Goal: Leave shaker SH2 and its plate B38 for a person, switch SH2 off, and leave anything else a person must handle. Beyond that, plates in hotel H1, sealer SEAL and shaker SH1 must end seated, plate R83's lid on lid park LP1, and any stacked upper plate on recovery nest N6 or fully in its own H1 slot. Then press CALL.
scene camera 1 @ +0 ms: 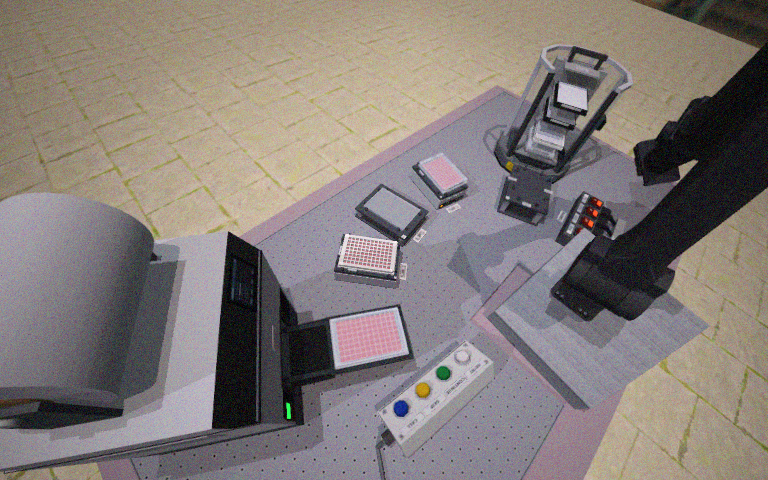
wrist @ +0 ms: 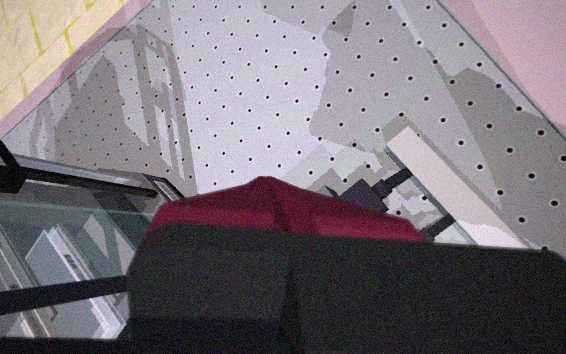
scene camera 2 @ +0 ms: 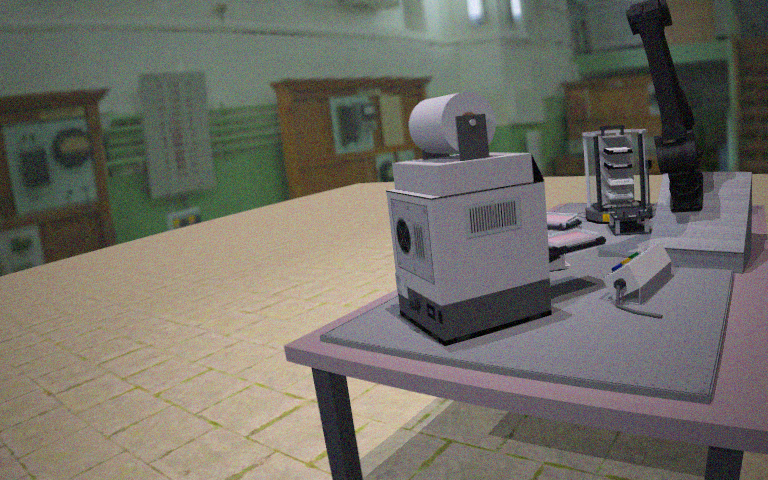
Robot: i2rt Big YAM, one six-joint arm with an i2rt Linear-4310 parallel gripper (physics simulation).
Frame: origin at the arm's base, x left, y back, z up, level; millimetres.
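Seen in the pictures: gripper, fingertip midpoint: [scene camera 1: 641, 169] [wrist: 263, 191]; arm's base, link origin: [scene camera 1: 589, 283] [scene camera 2: 687, 193].
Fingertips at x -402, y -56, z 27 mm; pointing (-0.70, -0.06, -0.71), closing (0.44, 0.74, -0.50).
Offsets run from my fingertips to a thing's middle. "spot": to the spot under its first point. Level surfaces: height alone.
My gripper [wrist: 263, 191] is shut with nothing between its maroon fingers, low over the perforated table @[dz -191 mm] [wrist: 253, 88] [scene camera 1: 477, 443]. The plate hotel [scene camera 1: 525, 190] [scene camera 2: 596, 171] stands at the back right; a pale plate @[dx -22, dy -254, dz +60 mm] [scene camera 1: 571, 96] near its top juts forward. A pink plate @[dx +305, dy -382, dz -125 mm] [scene camera 1: 443, 172] sits on a dark base, a white-walled plate @[dx +645, dy -313, dz -130 mm] [scene camera 1: 368, 253] on another base. A pink plate @[dx +778, dy -160, dz -72 mm] [scene camera 1: 368, 337] lies on the sealer's @[dx +1005, dy -292, dz +36 mm] [scene camera 1: 192, 333] [scene camera 2: 473, 238] extended tray.
A dark-framed grey nest @[spot: dx +503, dy -381, dz -146 mm] [scene camera 1: 392, 210] lies between the two plate bases. The button box @[dx +735, dy -5, dz -150 mm] [scene camera 1: 449, 405] with blue, yellow, green and white buttons stands at the front. A raised platform [scene camera 1: 558, 352] carries the arm's base. A pale bar @[spot: dx -9, dy +74, dz -176 mm] [wrist: 422, 165] and dark cables show right of the fingers.
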